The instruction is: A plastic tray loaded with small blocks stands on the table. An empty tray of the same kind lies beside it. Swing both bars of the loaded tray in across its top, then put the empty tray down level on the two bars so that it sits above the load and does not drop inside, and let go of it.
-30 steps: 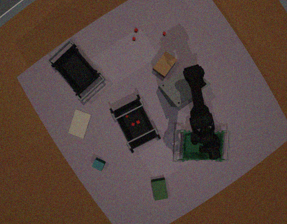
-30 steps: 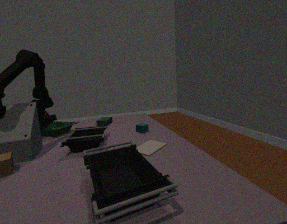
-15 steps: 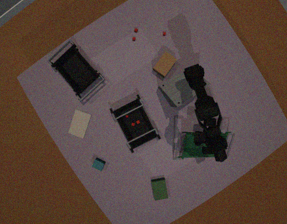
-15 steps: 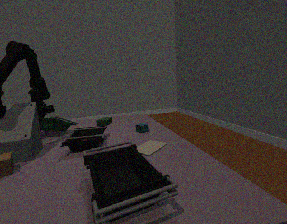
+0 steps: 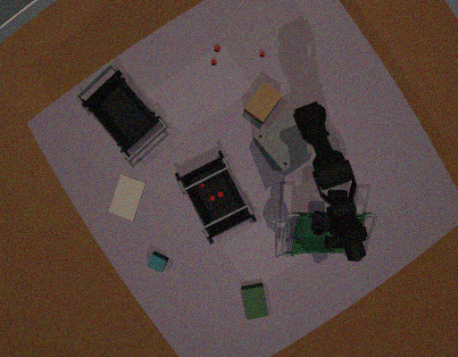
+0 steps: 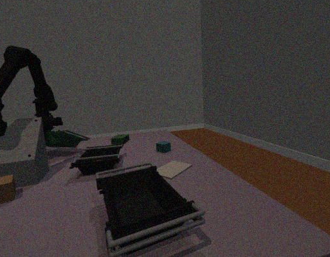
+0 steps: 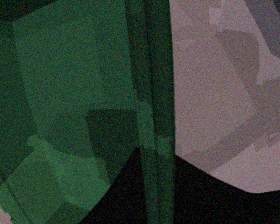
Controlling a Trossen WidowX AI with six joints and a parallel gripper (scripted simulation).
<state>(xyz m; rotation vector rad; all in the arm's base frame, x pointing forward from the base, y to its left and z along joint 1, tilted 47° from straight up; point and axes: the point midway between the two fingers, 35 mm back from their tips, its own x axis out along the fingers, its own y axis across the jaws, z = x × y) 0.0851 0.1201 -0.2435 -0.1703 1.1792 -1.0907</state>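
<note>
Right now the green tray is 40 mm ahead of my gripper tip and 60 mm to the left of it. From my gripper tip the other things lie so: teal cube 600 mm ahead, 190 mm to the right, 70 mm below; then tan box 40 mm behind, 450 mm to the right, 60 mm below; then green block 390 mm ahead, 130 mm to the left, 70 mm below.
</note>
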